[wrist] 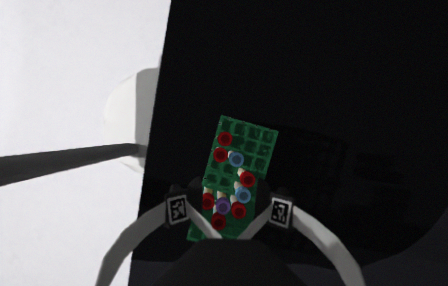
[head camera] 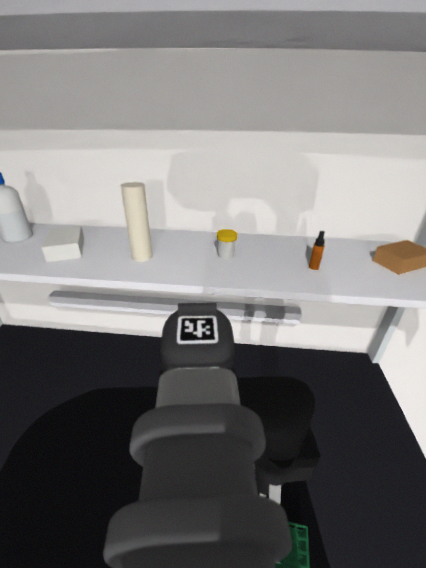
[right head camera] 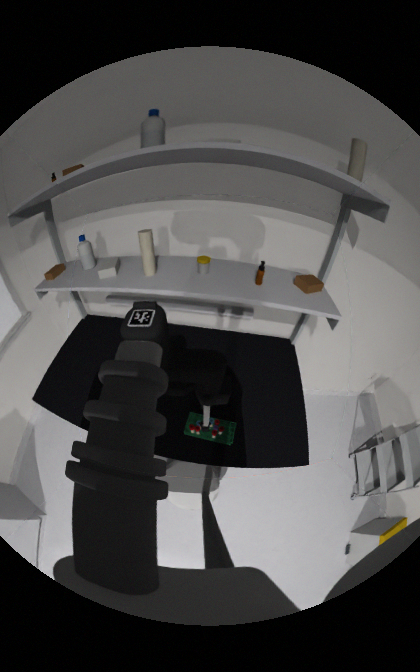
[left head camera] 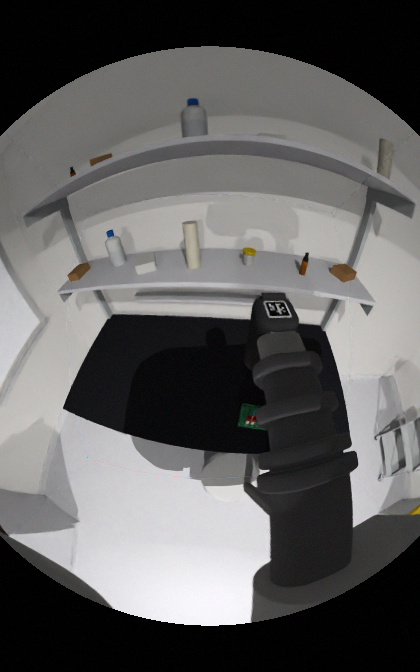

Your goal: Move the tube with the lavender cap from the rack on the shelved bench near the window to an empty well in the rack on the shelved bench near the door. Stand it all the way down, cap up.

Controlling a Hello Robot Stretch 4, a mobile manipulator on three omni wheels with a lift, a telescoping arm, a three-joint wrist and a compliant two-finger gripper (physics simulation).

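Frame: origin at the robot's base, x ahead, y left, z up, level; centimetres.
Seen in the pictures: hand, its tool point: (wrist: 228,198); robot's base, origin of its link: (right head camera: 190,481) (left head camera: 229,474).
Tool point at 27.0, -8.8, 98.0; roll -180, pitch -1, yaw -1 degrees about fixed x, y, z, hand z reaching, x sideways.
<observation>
Pixels of each thing's middle, then the offset from my tool point to it, as dx, dy, dz. Level surfaces: height alone.
- tube with the lavender cap, middle of its body: (wrist: 222,198) -0.7, -4.3, -18.2
- green rack, middle of its body: (wrist: 231,182) (head camera: 257,545) (right head camera: 209,428) (left head camera: 262,417) +0.8, -2.6, -21.7
- black bench top, height of its surface: dz -24.5
- shelf, height of its surface: dz +21.2
- cream cylinder, middle of its body: (head camera: 137,223) (left head camera: 191,244) (right head camera: 147,252) +47.5, +22.8, +30.1
- yellow-lidded jar, middle of its body: (head camera: 226,244) (right head camera: 203,264) (left head camera: 248,256) +48.0, +1.4, +24.2
- orange bottle, middle of its body: (head camera: 317,250) (right head camera: 260,272) (left head camera: 304,263) +41.0, -19.3, +25.8
- brown block, middle of its body: (head camera: 402,256) (right head camera: 308,283) (left head camera: 343,271) +42.5, -42.2, +23.2
- white box, middle of its body: (head camera: 64,242) (left head camera: 145,261) (right head camera: 109,266) +52.0, +43.4, +23.2
The tube with the lavender cap (wrist: 223,206) stands cap up in the green rack (head camera: 301,540) (left head camera: 244,414) (right head camera: 227,431) (wrist: 197,233), among several red-capped and two blue-capped tubes. The rack lies on the black bench top (head camera: 50,360) (left head camera: 100,370) (right head camera: 275,380) (wrist: 325,75). My gripper (wrist: 231,192) is open, pointing down over the rack. In the wrist view its two dark fingertips are spread to either side of the lavender, blue and red caps near the lower end of the rack. Their exact height over the caps is hard to tell. The other rack does not show.
A shelf (head camera: 180,270) behind the bench holds a cream cylinder (head camera: 137,222), a yellow-lidded jar (head camera: 226,245), an orange bottle (head camera: 316,254), a brown block (head camera: 401,256) and a white box (head camera: 63,244). An upper shelf (left head camera: 225,146) runs above. My arm (head camera: 197,450) covers part of the bench.
</observation>
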